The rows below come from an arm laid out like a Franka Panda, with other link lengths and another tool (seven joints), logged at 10 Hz.
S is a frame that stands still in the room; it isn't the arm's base.
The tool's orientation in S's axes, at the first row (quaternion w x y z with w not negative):
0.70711 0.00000 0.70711 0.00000
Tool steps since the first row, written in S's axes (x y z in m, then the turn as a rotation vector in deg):
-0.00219 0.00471 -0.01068 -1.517 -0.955 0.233
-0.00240 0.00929 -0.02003 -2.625 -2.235 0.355
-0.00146 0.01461 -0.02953 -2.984 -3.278 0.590
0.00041 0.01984 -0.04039 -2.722 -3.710 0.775
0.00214 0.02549 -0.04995 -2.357 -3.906 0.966
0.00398 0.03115 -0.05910 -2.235 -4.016 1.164
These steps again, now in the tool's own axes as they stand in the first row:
0.01068 0.00471 -0.00219 -0.233 -0.955 -1.517
0.02003 0.00929 -0.00240 -0.355 -2.235 -2.625
0.02953 0.01461 -0.00146 -0.590 -3.278 -2.984
0.04039 0.01984 0.00041 -0.775 -3.710 -2.722
0.04995 0.02549 0.00214 -0.966 -3.906 -2.357
0.05910 0.03115 0.00398 -1.164 -4.016 -2.235

